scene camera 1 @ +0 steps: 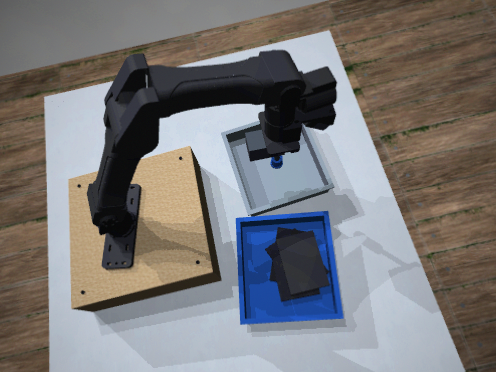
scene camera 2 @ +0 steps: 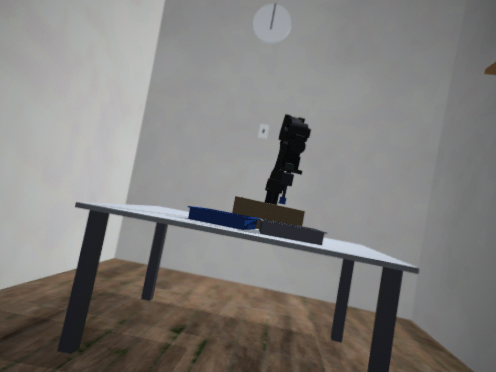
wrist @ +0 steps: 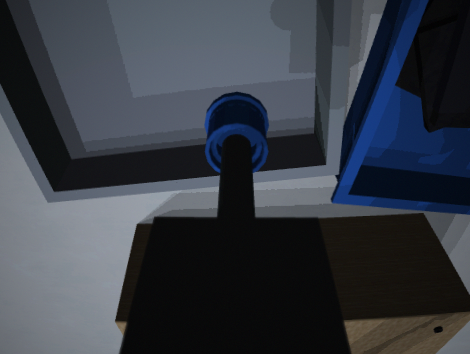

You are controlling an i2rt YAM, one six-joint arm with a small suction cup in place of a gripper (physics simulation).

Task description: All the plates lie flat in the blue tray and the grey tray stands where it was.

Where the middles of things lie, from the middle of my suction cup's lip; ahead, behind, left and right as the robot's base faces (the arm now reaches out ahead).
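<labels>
My suction cup is now 5 cm to the right of the grey tray (scene camera 1: 303,175) and 11 cm above it. Then there's the blue tray (scene camera 1: 259,300), which is 1 cm ahead of my suction cup, 23 cm to the right of it and 11 cm below it.
</labels>
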